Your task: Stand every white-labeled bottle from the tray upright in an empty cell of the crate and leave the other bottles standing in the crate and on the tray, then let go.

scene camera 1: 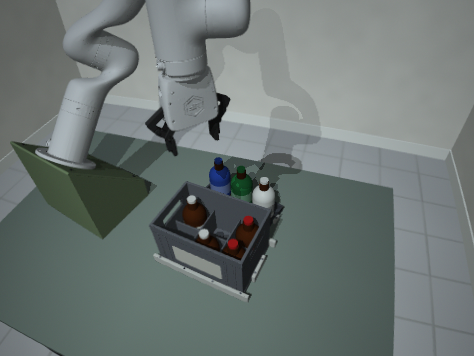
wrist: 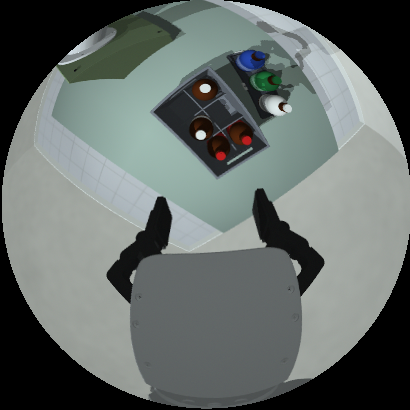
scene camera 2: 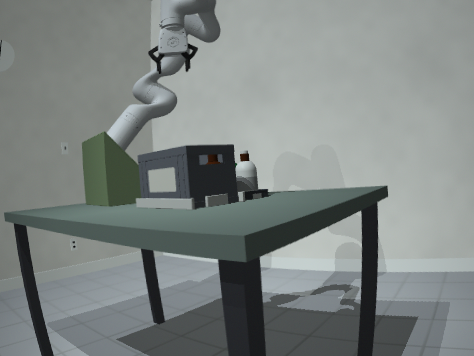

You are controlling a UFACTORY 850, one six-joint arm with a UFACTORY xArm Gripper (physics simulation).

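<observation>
The white-labeled bottle [scene camera 1: 263,197] [scene camera 2: 246,174] [wrist: 272,105] stands upright at one end of the dark tray [scene camera 2: 256,194] [wrist: 251,93]. A green bottle [scene camera 1: 241,187] [wrist: 264,81] stands beside it, then a blue bottle [scene camera 1: 220,180] [wrist: 249,60]. The grey crate [scene camera 1: 231,271] [scene camera 2: 210,185] [wrist: 212,168] holds two white-capped brown bottles [scene camera 1: 194,215] [wrist: 202,125] and two red-capped brown bottles [scene camera 1: 246,234] [wrist: 218,146]. Two cells are empty: the middle one on the tray side and a corner one on the opposite side. My gripper [scene camera 1: 194,145] [scene camera 2: 174,70] [wrist: 210,202] is open and empty, high above the table.
Pale rails [scene camera 1: 200,277] [scene camera 2: 165,203] lie along the crate's base. The green wedge-shaped robot mount [scene camera 1: 70,200] [scene camera 2: 95,172] [wrist: 120,52] stands left of the crate in the scene views. The crate wall stands between its cells and the tray bottles.
</observation>
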